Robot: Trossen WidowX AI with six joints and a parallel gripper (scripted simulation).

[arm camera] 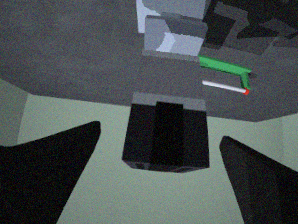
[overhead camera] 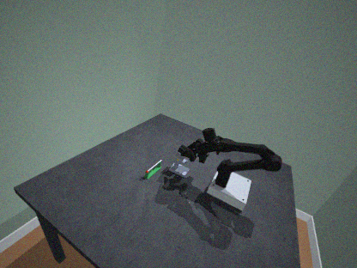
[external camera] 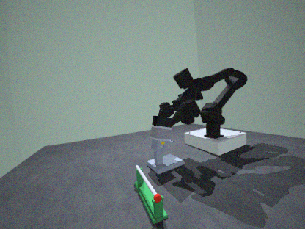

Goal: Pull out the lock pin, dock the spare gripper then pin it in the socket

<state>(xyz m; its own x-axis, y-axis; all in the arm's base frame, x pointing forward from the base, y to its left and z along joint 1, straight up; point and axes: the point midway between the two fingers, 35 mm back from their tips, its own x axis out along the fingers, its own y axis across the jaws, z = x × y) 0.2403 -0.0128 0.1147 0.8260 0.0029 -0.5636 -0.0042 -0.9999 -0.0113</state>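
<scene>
Now: gripper tip 30 mm above the spare gripper and 10 mm short of it. From my gripper tip the other things lie so: pin rest 130 mm below, 130 mm ahead, 120 mm to the left; then grey mount 100 mm below, 10 mm ahead.
</scene>
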